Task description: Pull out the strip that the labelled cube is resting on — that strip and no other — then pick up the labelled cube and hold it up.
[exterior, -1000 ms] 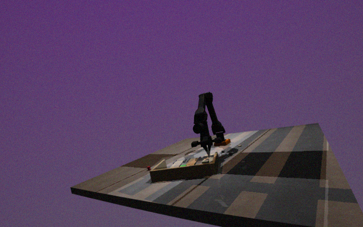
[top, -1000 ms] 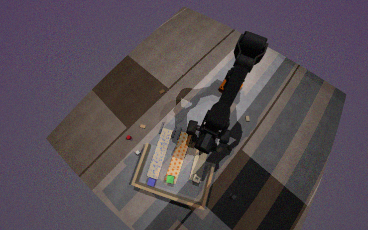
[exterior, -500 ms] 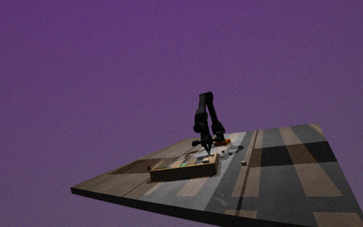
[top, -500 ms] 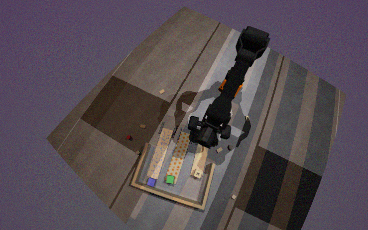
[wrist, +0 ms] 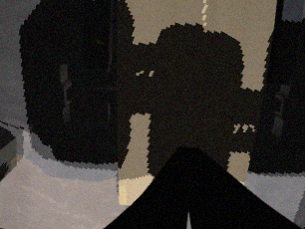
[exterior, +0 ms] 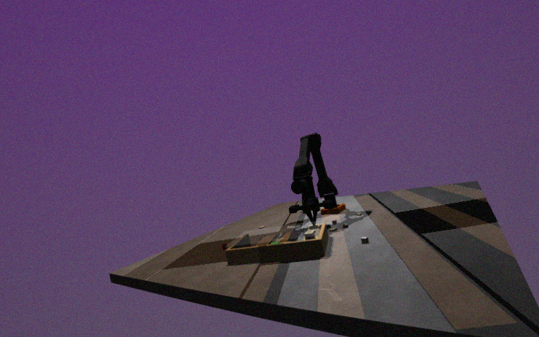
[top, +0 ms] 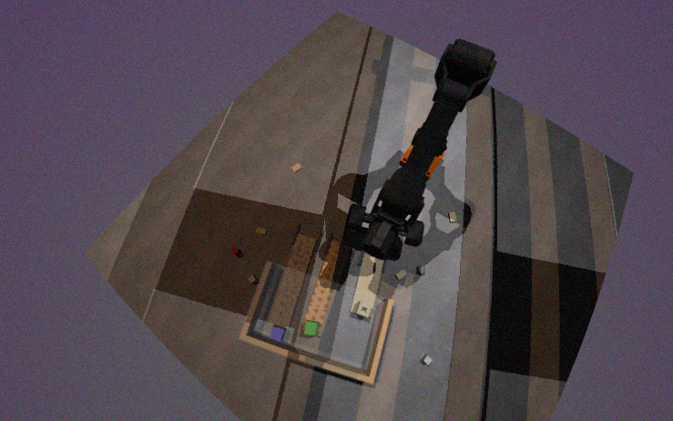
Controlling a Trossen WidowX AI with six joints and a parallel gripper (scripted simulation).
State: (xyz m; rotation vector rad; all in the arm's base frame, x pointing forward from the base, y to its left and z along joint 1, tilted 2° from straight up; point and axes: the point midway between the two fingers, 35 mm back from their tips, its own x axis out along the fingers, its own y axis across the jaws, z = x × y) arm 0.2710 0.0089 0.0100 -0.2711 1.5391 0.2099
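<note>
My gripper tip is 9 cm short of the tan strip and 3 cm to the right of it. From my gripper tip the other things lie so: brown peg (2 cm ahead, 15 cm to the left); then labelled cube (19 cm ahead, 6 cm to the left, 2 cm above); then red piece (25 cm ahead, 30 cm to the right, 1 cm above).
</note>
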